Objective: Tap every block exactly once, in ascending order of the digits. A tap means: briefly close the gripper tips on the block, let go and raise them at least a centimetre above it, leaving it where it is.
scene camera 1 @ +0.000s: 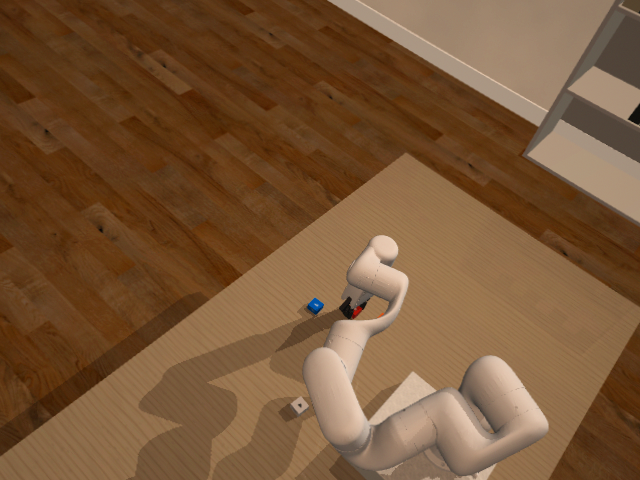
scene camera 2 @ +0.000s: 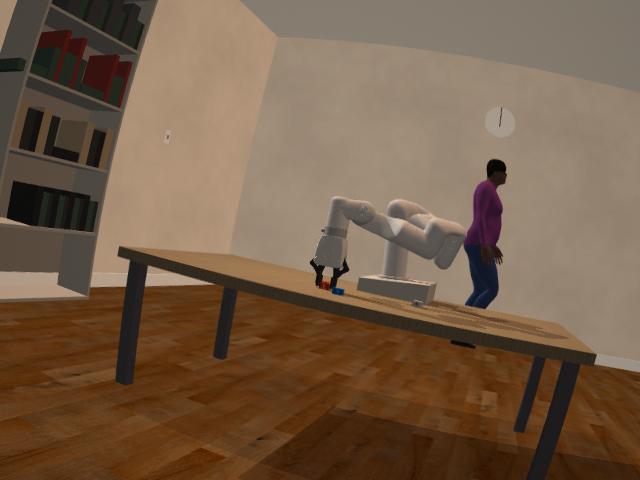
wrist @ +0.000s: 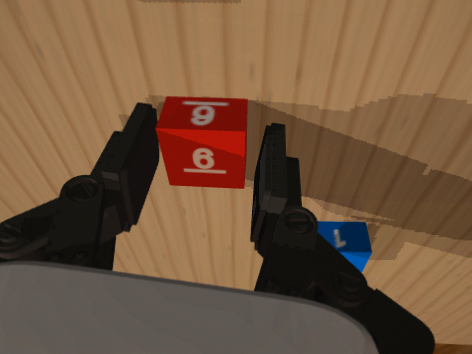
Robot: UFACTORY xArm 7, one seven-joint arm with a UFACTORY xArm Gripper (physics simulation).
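A red block [scene camera 1: 357,312] [scene camera 2: 324,285] [wrist: 207,155] marked with an underlined 6 sits on the table between the two fingers of my gripper [scene camera 1: 354,308] [scene camera 2: 326,283] [wrist: 209,140]. The gripper is partly open, its fingers low on either side of the block, with a narrow gap on each side in the wrist view. A blue block [scene camera 1: 315,305] [scene camera 2: 338,291] [wrist: 350,238] marked 1 lies outside the right finger, partly hidden by it in the wrist view. A white block [scene camera 1: 299,406] [scene camera 2: 417,303] stands apart; its digit is unreadable. A sliver of an orange block [scene camera 1: 382,315] shows beside the arm.
The arm's links hang over the wooden table [scene camera 1: 439,217] [scene camera 2: 196,266] in scene camera 1 and hide part of it. The arm's white base [scene camera 2: 395,289] stands behind the blocks in scene camera 2. A bookshelf [scene camera 2: 114,139] and a person [scene camera 2: 485,217] are beyond the table.
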